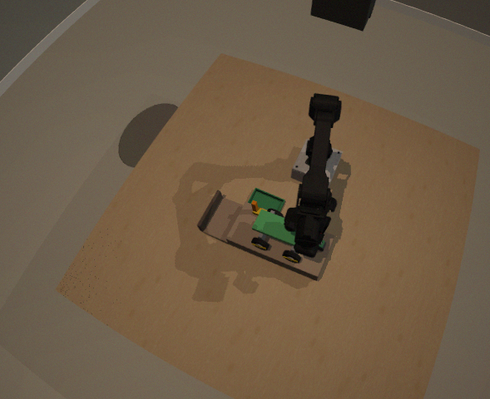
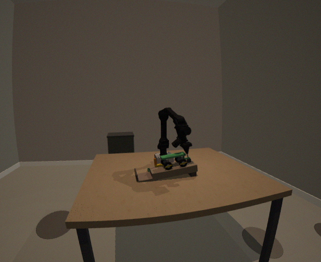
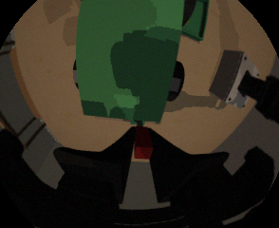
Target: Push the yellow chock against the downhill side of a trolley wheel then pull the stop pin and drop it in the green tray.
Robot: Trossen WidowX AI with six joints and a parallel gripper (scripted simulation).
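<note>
Right now the green tray is 6 cm behind my gripper tip, 24 cm to the right of it and 16 cm below it. Round my gripper tip: red-headed stop pin right at my gripper tip; trolley 4 cm ahead, 10 cm to the right, 4 cm below; ramp 4 cm ahead, 11 cm to the right, 11 cm below.
</note>
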